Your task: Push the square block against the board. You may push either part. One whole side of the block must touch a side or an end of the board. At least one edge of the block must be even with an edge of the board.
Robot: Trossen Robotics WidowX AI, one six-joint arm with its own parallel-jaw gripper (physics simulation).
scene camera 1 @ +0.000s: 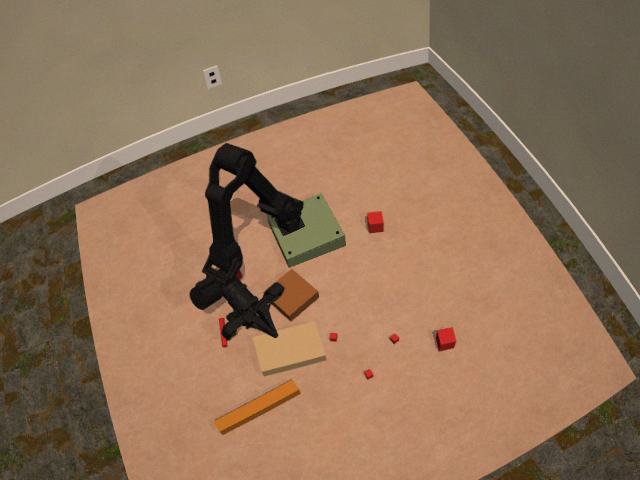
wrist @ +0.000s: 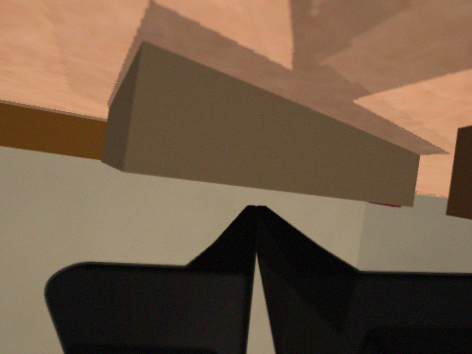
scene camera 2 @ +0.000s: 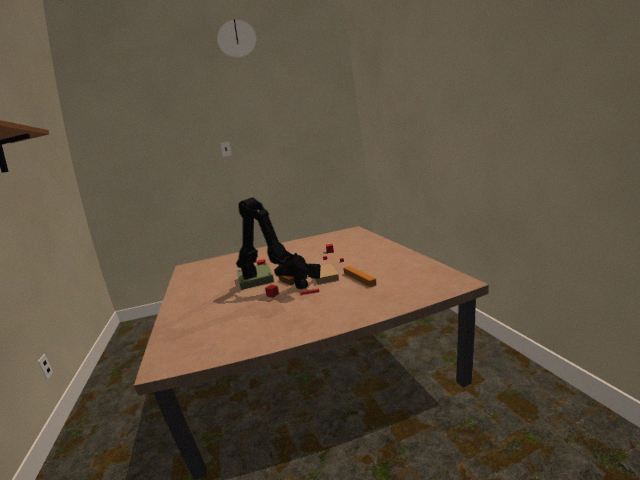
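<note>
The square brown block lies flat, turned at an angle to the tan board, one corner pointing at the board's long side. A small gap shows between them in scene camera 1. The tan rectangular board lies flat, its side face showing in the wrist view. My gripper is shut and empty. Its tips overlap the board's edge nearest the block in scene camera 1. I cannot tell whether they touch it. In scene camera 2 the tips are hard to make out.
An orange bar lies beyond the board. A red stick lies left of it in scene camera 1. Small red cubes and larger ones lie around. The arm stands on a green base.
</note>
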